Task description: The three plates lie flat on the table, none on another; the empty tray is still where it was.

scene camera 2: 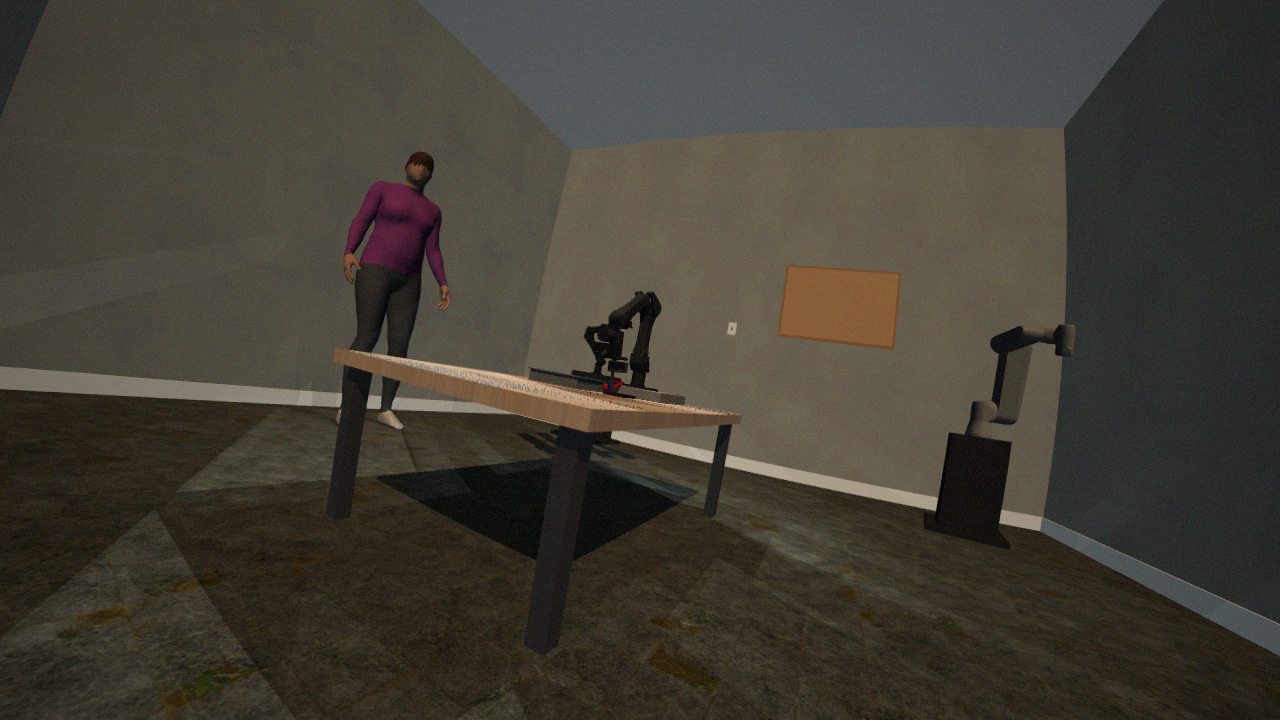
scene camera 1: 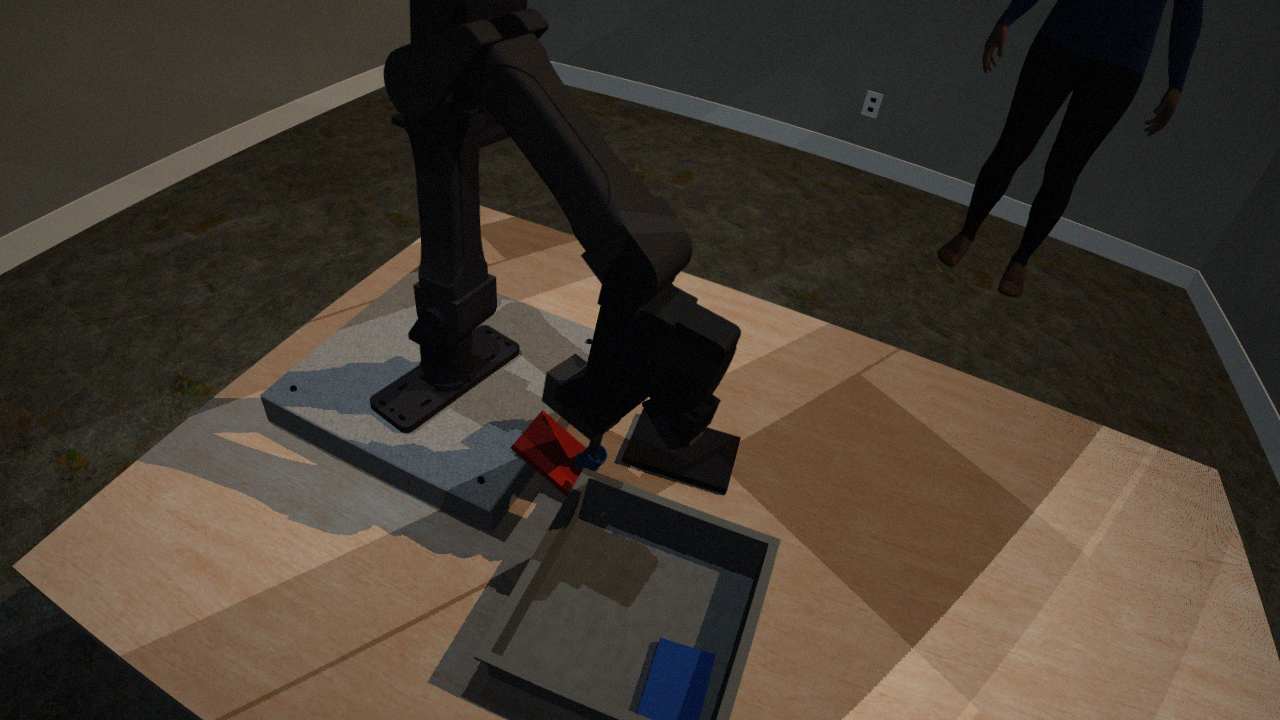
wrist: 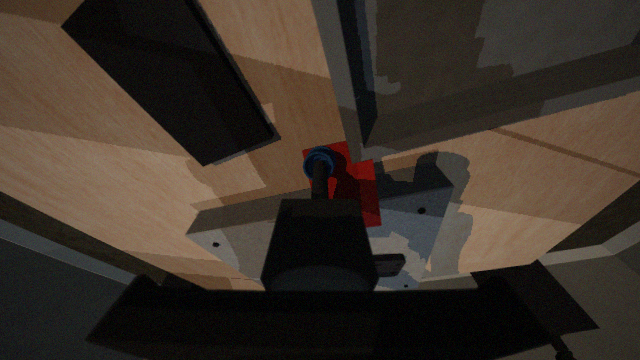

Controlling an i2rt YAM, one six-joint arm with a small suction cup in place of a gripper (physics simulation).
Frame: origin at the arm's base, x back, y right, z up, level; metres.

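Seen in the pictures: end effector, tool point: (scene camera 2: 610, 389) (scene camera 1: 588, 468) (wrist: 320, 154); arm's base, origin of the base link: (scene camera 2: 636, 387) (scene camera 1: 448, 377).
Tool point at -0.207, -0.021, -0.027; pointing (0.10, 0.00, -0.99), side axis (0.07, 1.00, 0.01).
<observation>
Offsets run from my tool point to a thing's top centre, as dx, dy, dz. Level surfaces: height alone.
The red plate @[+0.030, +0.022, +0.044] (scene camera 1: 537, 438) (scene camera 2: 612, 386) (wrist: 370, 200) is on my suction cup (scene camera 1: 590, 456) (wrist: 319, 164), which meets it near one corner. The plate looks tilted, low between the base slab and the near corner of the tray @[-0.150, +0.117, +0.034] (scene camera 1: 617, 626) (wrist: 430, 40); it seems to touch both, and the tray's corner hides part of it in the wrist view. The black plate @[-0.065, -0.109, -0.006] (scene camera 1: 716, 470) (wrist: 175, 85) lies flat on the table beside the tray, partly behind the arm in scene camera 1. The blue plate @[-0.224, +0.156, -0.004] (scene camera 1: 675, 678) lies flat inside the tray, so the tray is not empty.
The grey base slab (scene camera 1: 358, 385) (wrist: 412, 225) carries the arm and stands close to the tray's corner, on the wooden table @[dz -0.016] (scene camera 1: 895, 501). People (scene camera 1: 1092, 53) (scene camera 2: 393, 232) stand beyond the table. Another arm stands on a dark pedestal (scene camera 2: 975, 483) away from the table.
</observation>
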